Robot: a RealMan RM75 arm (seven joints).
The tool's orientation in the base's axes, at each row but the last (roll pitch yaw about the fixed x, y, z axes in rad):
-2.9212, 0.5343, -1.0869
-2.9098, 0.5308, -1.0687
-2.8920, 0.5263, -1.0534
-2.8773, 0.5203, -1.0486
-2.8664, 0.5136, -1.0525
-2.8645, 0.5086, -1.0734
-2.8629, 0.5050, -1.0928
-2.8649, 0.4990, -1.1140
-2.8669, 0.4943, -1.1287
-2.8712, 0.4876, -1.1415
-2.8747, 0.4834, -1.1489
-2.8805, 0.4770, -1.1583
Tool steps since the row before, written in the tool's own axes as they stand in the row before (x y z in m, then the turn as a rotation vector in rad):
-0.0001, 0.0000, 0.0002, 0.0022, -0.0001, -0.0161
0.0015, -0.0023, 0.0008, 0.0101, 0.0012, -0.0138
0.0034, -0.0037, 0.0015, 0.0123, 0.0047, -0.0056
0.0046, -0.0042, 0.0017, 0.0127, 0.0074, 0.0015
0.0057, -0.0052, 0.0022, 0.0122, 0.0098, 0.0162
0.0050, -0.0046, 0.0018, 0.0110, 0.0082, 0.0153
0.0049, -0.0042, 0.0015, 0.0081, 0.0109, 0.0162
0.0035, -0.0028, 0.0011, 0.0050, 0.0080, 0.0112
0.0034, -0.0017, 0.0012, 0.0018, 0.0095, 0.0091
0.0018, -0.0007, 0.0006, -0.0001, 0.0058, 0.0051
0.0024, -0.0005, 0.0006, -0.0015, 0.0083, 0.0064
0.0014, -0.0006, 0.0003, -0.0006, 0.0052, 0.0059
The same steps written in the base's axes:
0.0000, 0.0002, -0.0001, 0.0016, -0.0104, 0.0124
0.0027, 0.0001, -0.0010, 0.0036, -0.0156, 0.0062
0.0048, -0.0004, -0.0022, 0.0012, -0.0140, -0.0025
0.0058, -0.0010, -0.0028, -0.0012, -0.0115, -0.0092
0.0072, -0.0012, -0.0034, -0.0035, -0.0039, -0.0219
0.0063, -0.0013, -0.0028, -0.0026, -0.0030, -0.0202
0.0059, -0.0016, -0.0026, -0.0062, -0.0011, -0.0202
0.0040, -0.0013, -0.0019, -0.0050, -0.0004, -0.0138
0.0029, -0.0016, -0.0022, -0.0077, 0.0006, -0.0108
0.0013, -0.0009, -0.0012, -0.0051, 0.0011, -0.0057
0.0014, -0.0015, -0.0015, -0.0079, 0.0022, -0.0067
0.0011, -0.0008, -0.0008, -0.0047, 0.0020, -0.0060

